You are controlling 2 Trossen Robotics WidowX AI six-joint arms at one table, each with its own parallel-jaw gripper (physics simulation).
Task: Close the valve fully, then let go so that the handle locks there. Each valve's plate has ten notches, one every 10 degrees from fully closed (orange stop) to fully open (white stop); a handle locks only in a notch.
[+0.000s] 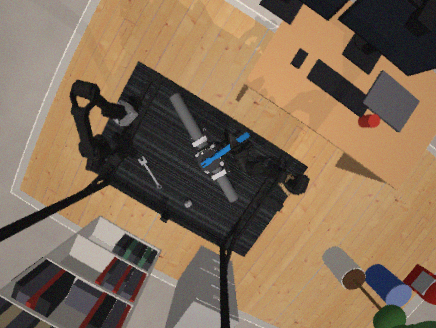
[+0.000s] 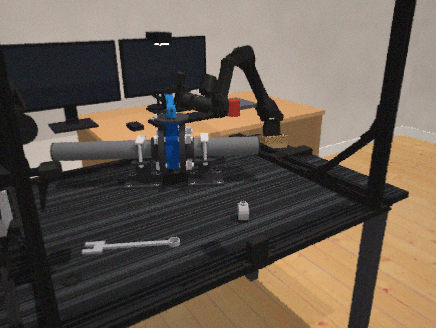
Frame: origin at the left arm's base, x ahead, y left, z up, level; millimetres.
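Where they show: left gripper, between the fingertips: (image 1: pixel 114 151); right gripper, between the fingertips: (image 1: pixel 229 132) (image 2: pixel 152 92); left arm's base, origin of its link: (image 1: pixel 119 112); right arm's base, origin of its link: (image 1: pixel 289 185) (image 2: pixel 272 135).
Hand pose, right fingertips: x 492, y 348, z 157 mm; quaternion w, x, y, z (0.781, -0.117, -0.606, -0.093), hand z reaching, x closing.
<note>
Things, the pixels of their centre, and the offset from my right fingertips.
- light wrench, middle of its body: (image 2: pixel 132 244) (image 1: pixel 150 173) dx -150, dy -516, dz -266 mm
- small white block, middle of its body: (image 2: pixel 243 210) (image 1: pixel 188 203) dx +152, dy -482, dz -245 mm
The valve (image 1: pixel 210 159) (image 2: pixel 172 145) stands between grey pipe pieces, with a blue body and a dark top plate. Its blue handle (image 1: pixel 223 151) (image 2: pixel 170 106) lies roughly square across the pipe, its far end toward the desk. My right gripper (image 1: pixel 233 144) (image 2: pixel 173 100) is shut on the handle's outer part, beyond the plate. The notches and coloured stops are too small or hidden, so the handle's exact notch cannot be told. My left gripper (image 1: pixel 127 146) (image 2: pixel 46 185) is open and empty at the table's left end, well away from the valve, dark and hard to make out.
A light wrench (image 1: pixel 150 172) (image 2: pixel 135 244) and a small white block (image 1: pixel 188 204) (image 2: pixel 243 212) lie on the table in front of the valve. Dark frame posts (image 2: pixel 395 100) stand at the table's ends. A desk with monitors (image 2: pixel 162 67) and a red mug (image 2: pixel 234 107) stands behind.
</note>
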